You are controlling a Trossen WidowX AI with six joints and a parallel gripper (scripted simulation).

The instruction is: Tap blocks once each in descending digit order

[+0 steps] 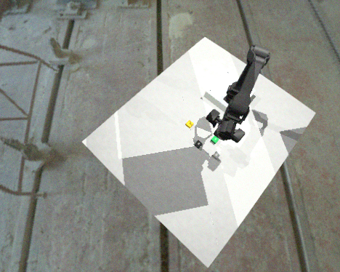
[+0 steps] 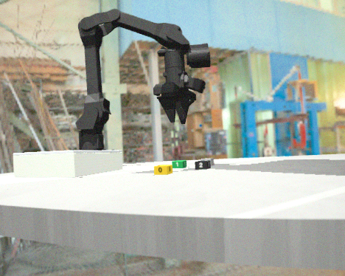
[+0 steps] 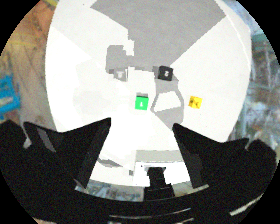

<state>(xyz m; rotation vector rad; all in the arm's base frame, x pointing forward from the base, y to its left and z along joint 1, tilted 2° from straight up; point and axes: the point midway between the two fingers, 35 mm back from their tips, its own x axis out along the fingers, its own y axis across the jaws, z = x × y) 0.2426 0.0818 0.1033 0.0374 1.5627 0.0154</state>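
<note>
My gripper tip is now 12 cm above the black block, 8 cm short of it and 6 cm to the left of it. From my gripper tip the other things lie so: yellow block: 17 cm to the right, 12 cm below, 2 cm ahead; then green block: 12 cm below.
</note>
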